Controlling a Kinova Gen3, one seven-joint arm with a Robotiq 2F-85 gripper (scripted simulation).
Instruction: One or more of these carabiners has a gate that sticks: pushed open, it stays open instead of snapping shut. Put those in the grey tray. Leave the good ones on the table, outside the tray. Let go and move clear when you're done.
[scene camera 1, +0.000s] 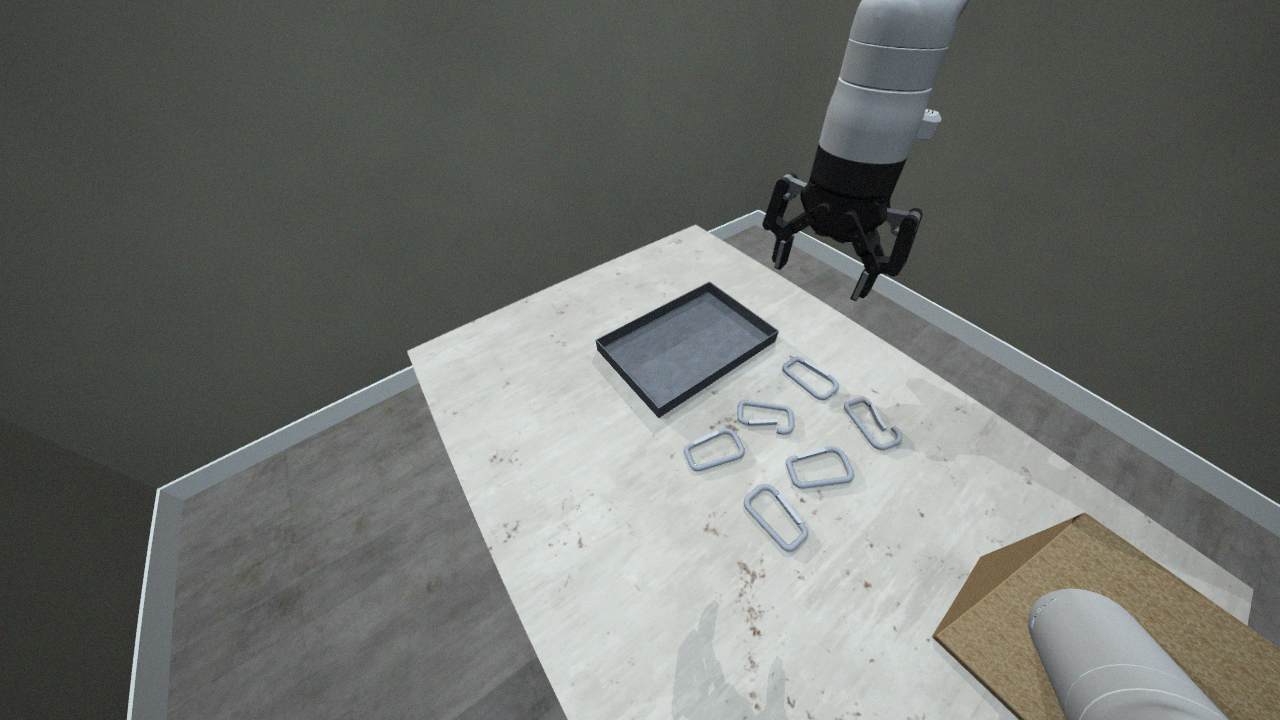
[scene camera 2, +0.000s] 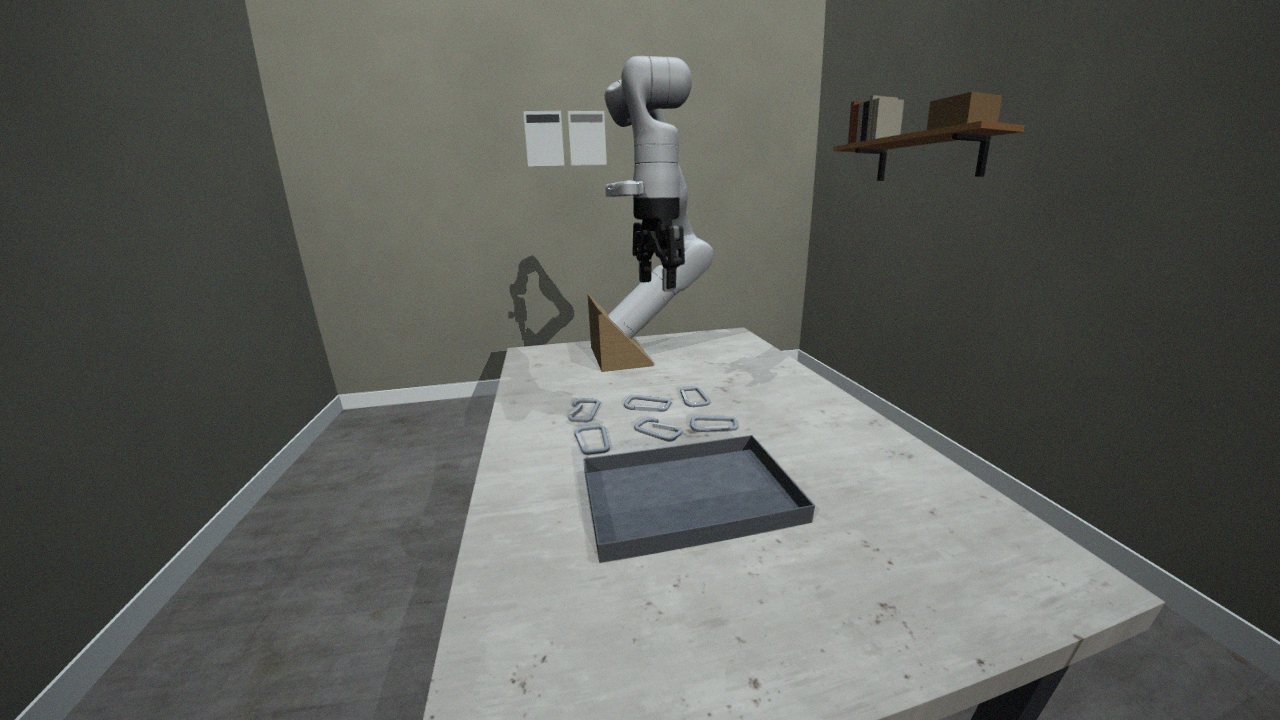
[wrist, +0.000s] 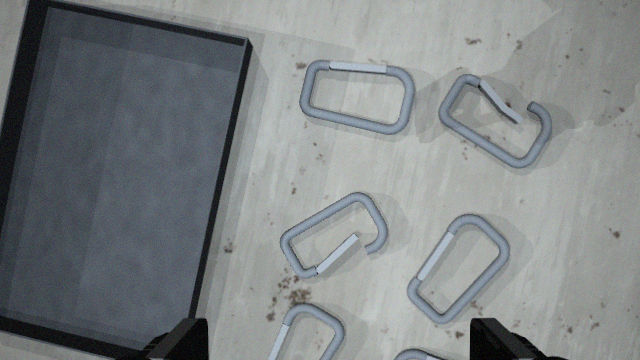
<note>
In view: my gripper (scene camera 1: 816, 280) and a grey tray (scene camera 2: 639, 497).
The grey tray is seen too in scene camera 1 (scene camera 1: 668, 355) and in the wrist view (wrist: 119, 119). My gripper is seen too in scene camera 2 (scene camera 2: 656, 286).
</note>
